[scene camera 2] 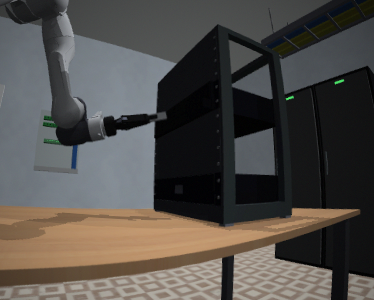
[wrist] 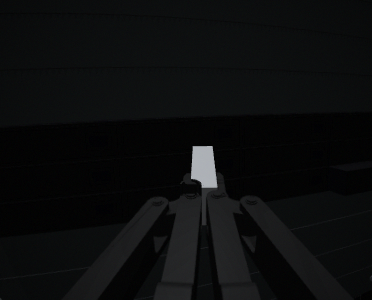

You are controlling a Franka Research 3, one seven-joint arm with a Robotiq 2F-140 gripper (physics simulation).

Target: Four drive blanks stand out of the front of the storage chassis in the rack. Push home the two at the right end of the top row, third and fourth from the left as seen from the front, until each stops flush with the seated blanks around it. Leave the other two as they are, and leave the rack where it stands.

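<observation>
The black rack [scene camera 2: 226,150] stands upright on the table, and the storage chassis [scene camera 2: 192,106] [wrist: 55,150] is a darker band across its front. In the wrist view the band holds rows of very dark drive fronts with faint latches. One block [wrist: 352,176] stands out from the front at the right edge. Which blank it is, and how far the other blanks stand out, is too dark to tell. My gripper [scene camera 2: 160,116] [wrist: 202,161] is shut and empty, its pale tips pointing at the chassis band. The tips overlap the rack's front in the scene view; contact cannot be told.
The wooden table [scene camera 2: 100,250] carries the rack near its right end. Tall black cabinets [scene camera 2: 345,165] stand behind it at the right. A cable tray [scene camera 2: 325,27] hangs above them. A panel with green strips [scene camera 2: 55,155] is on the wall behind the arm.
</observation>
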